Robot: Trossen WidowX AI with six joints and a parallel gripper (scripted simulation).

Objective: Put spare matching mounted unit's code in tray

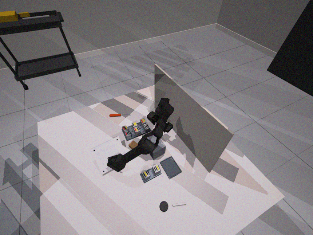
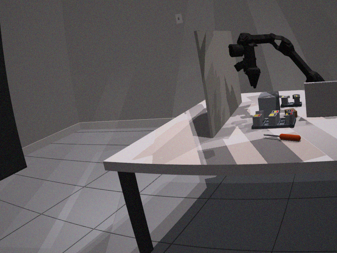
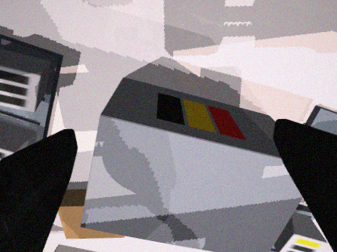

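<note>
Right now the tray is 2 cm behind my gripper tip, 23 cm to the right of it and 14 cm below it. From my gripper tip the other things lie so: grey mounted unit (7 cm behind, 4 cm to the right, 10 cm below); then block (19 cm behind, 1 cm to the left, 13 cm below); then tall panel (16 cm ahead, 2 cm to the right, 8 cm above).
</note>
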